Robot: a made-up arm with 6 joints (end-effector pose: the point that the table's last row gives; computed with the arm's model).
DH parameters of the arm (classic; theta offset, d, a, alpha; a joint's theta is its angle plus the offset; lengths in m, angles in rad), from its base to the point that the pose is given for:
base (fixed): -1.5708 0.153 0 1.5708
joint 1: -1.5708 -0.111 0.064 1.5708
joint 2: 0.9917 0 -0.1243 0
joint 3: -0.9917 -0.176 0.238 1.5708
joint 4: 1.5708 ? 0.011 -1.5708
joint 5: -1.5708 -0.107 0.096 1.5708
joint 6: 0 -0.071 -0.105 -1.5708
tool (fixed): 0 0.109 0 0
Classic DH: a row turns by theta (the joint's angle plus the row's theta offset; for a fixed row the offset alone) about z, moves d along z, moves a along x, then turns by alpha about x.
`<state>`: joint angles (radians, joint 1 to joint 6).
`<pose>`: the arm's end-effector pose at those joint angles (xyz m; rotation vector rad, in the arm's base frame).
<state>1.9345 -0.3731 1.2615 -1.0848 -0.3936 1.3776</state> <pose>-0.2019 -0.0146 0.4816 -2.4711 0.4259 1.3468</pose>
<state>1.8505 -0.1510 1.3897 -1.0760 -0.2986 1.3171</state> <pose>-0.2177 0.0859 0.4333 -2.2283 0.7779 0.9507</pose>
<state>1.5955 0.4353 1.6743 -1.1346 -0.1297 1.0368</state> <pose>-0.0119 0.2852 0.4135 -1.3856 1.6188 0.2150</pose>
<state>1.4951 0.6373 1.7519 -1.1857 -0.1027 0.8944</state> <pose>0.1017 0.2826 0.4302 -1.0554 1.9166 0.1033</pose>
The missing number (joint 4, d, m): -0.111
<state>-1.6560 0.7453 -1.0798 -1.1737 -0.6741 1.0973</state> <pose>0.2612 0.5052 -0.0824 -0.1074 -0.8674 -1.1418</pose>
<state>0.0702 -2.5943 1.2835 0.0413 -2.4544 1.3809</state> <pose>0.3899 -0.2073 -0.0517 -0.0870 -1.0590 -2.7575</pose>
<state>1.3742 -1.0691 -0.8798 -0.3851 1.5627 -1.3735</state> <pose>0.4420 0.0029 0.1432 -2.8413 -0.5220 -0.3202</pose>
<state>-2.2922 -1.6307 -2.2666 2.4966 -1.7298 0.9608</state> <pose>-0.0095 -0.0072 -0.0391 -1.1895 2.3489 1.0890</pose>
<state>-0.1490 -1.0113 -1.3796 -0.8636 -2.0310 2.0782</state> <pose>0.3992 -0.4462 0.3577 0.3298 0.2311 1.8954</pose>
